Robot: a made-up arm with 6 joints.
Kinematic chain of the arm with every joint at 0, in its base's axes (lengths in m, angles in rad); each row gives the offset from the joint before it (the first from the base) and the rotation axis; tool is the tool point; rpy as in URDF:
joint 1: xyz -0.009 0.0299 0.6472 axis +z
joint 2: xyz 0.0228 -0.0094 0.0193 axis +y
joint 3: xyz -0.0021 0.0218 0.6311 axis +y
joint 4: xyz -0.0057 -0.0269 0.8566 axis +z
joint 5: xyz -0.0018 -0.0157 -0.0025 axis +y
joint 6: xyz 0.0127 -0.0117 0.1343 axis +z
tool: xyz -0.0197 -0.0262 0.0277 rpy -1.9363 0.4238 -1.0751
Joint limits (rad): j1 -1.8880..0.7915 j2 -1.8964..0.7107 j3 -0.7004..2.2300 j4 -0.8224..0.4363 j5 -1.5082..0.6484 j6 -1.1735..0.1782
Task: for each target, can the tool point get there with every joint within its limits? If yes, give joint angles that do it. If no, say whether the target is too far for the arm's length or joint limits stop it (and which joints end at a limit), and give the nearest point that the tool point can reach.
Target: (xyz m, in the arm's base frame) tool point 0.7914 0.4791 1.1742
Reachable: yes | joints 0.5516 -0.1581 1.9268 -0.0035 -0.3579 -1.0720
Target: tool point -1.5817 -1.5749 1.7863
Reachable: no: too far | nearest point -1.0283 -1.0102 1.3962 | short by 0.882 m
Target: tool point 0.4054 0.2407 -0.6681
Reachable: no: joint limits stop it (at a limit: joint 1, joint 2, joint 3, joint 5, joint 6) | nearest point 0.3173 0.8496 -0.3600 | short by 0.688 m
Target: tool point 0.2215 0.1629 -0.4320
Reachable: no: joint limits stop it (at a limit: joint 2, joint 3, joint 4, joint 6) | nearest point 0.4541 0.2971 0.1577 | short by 0.648 m
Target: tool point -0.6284 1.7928 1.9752
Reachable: no: too far | nearest point -0.4510 1.2880 1.6050 | short by 0.651 m
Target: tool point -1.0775 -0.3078 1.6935
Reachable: yes | joints 0.2196 -0.6196 -0.2082 0.2268 -1.1093 -0.1918
